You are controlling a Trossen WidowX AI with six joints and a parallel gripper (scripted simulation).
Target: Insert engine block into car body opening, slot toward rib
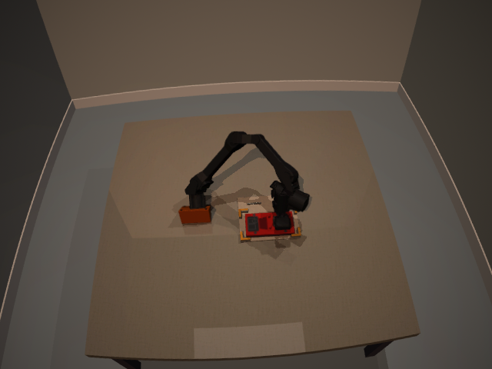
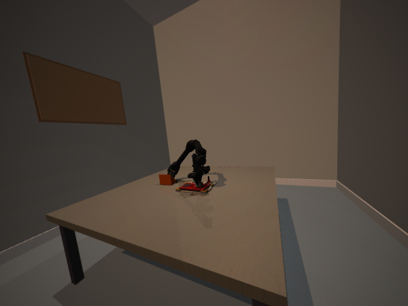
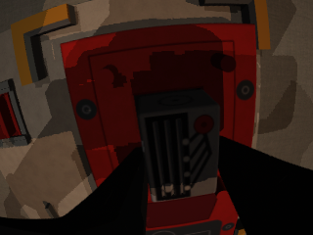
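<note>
My gripper tip is now 1 cm above the engine block.
</note>
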